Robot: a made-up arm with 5 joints.
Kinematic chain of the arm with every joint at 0, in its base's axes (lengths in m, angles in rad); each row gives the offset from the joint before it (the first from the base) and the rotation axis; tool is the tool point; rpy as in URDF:
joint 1: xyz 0.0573 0 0.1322 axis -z
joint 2: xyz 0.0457 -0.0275 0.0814 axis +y
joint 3: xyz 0.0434 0 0.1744 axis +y
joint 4: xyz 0.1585 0 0.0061 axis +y
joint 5: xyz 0.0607 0.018 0 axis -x
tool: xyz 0 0 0 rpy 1.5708 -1.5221 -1.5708
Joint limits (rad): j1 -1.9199..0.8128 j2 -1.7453..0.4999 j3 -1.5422..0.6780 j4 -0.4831..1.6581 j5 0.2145..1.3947
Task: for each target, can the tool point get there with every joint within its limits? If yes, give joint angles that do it. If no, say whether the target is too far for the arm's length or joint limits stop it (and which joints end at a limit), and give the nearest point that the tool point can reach.
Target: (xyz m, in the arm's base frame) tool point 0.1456 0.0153 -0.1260
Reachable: no: joint limits stop it (at a limit: joint 2, joint 3) | nearest point 0.2637 0.0358 0.1462 | short by 0.297 m
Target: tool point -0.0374 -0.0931 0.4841
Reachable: yes | joints -0.7055 -1.2463 -0.7888 1.4246 0.9962
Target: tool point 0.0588 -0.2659 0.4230
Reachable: yes | joints -1.5408 -1.4038 -1.1893 0.8864 0.7291
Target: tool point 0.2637 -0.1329 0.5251
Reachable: yes | joints 0.5334 0.1577 -1.2415 1.0314 1.2636
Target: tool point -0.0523 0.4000 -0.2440
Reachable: no: too far | nearest point -0.0105 0.2476 0.1455 | short by 0.420 m
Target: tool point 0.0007 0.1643 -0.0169
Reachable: no: joint limits stop it (at a limit: joint 1, joint 2, joint 3) | nearest point -0.0082 0.2078 0.1432 | short by 0.166 m
